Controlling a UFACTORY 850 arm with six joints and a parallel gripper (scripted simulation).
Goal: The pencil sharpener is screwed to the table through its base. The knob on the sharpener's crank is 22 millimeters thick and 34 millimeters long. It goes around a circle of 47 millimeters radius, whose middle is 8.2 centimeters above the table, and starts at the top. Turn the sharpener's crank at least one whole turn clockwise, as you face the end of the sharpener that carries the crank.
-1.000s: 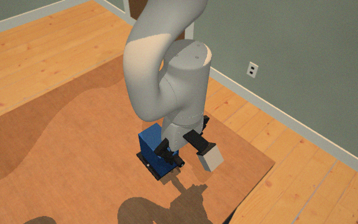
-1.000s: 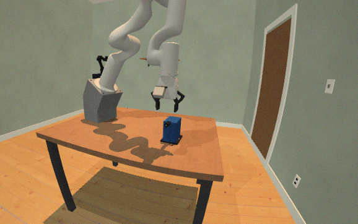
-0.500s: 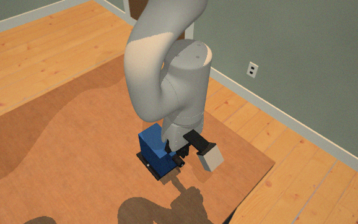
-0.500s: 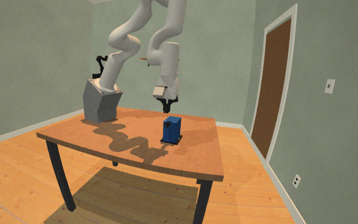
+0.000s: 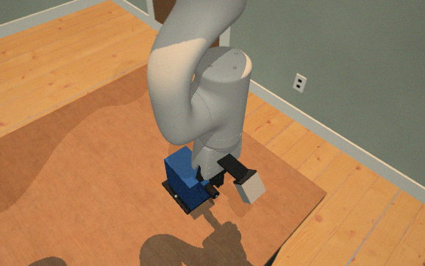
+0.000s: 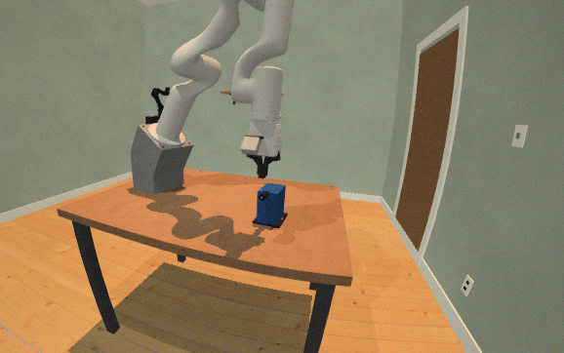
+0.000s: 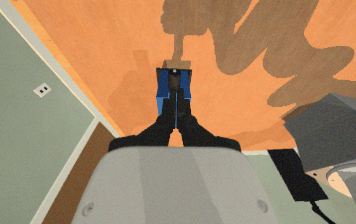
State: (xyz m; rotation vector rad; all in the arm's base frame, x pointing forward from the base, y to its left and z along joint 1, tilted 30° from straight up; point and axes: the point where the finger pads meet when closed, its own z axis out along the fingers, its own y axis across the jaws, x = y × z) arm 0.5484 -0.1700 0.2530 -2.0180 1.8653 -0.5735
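Now: hand 2 cm to the right of the dark crank knob and 9 cm above it.
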